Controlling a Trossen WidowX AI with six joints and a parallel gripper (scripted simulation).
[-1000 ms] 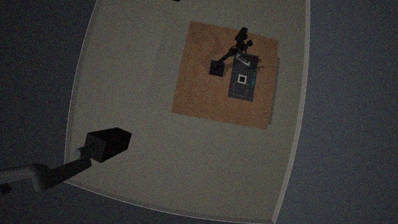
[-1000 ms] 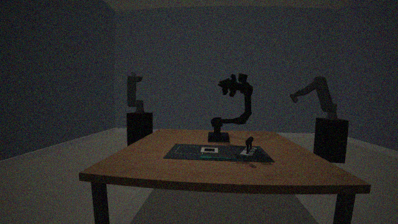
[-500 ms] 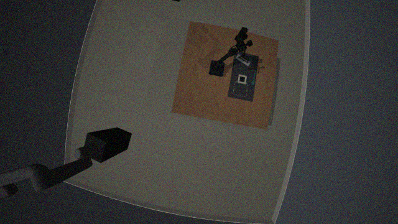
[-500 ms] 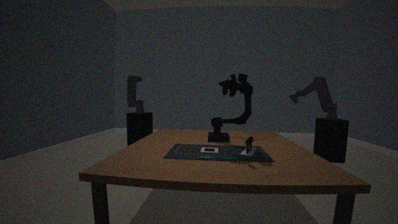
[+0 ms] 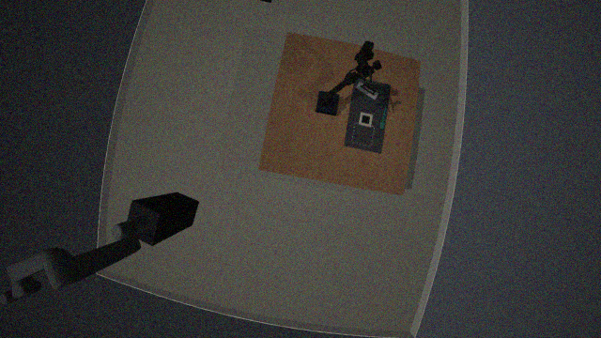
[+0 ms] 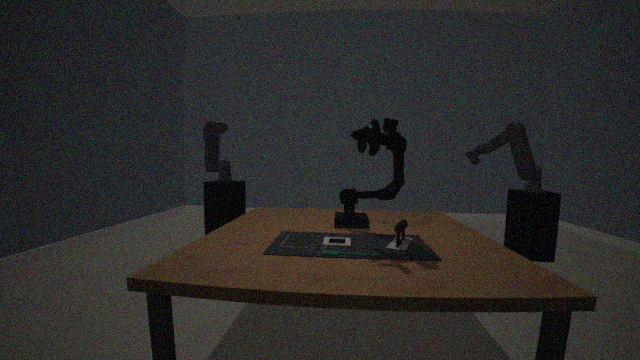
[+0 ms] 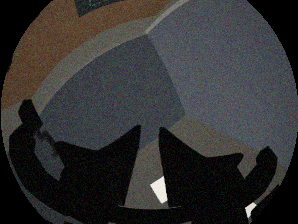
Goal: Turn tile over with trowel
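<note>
My gripper tip is 9 cm short of the trowel, 24 cm to the right of it and 43 cm above it. Also, from my gripper tip: tile (18 cm ahead, 3 cm to the right, 46 cm below); then dark mat (18 cm ahead, 3 cm to the left, 48 cm below).
</note>
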